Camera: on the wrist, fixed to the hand. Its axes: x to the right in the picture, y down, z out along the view.
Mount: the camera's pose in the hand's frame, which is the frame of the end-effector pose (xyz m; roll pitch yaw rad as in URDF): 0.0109 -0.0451 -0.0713 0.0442 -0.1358 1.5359
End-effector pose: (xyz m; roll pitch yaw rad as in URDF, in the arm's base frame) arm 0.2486 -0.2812 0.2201 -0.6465 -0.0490 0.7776
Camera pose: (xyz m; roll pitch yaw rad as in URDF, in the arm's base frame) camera 0.3128 -0.3288 0.1909 -0.0359 0.5077 2.2815
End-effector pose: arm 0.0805 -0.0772 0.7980 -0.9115 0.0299 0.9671
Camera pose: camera 0.1557 -0.1161 0.7897 0.0474 0.7760 2.5188
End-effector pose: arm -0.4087 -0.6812 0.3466 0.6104 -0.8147 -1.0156
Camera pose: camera -0.3691 -0.7376 0.2967 -0.9149 -0.5129 1.1248
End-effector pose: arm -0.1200 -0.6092 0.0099 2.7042 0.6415 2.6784
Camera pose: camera -0.1839 -0.6567 0.0398 2.5109 -0.2188 1.3195
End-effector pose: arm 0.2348 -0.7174 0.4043 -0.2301 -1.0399 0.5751
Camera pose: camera 0.3150 -0.7372 0.3838 -1.0029 0.0178 2.0471
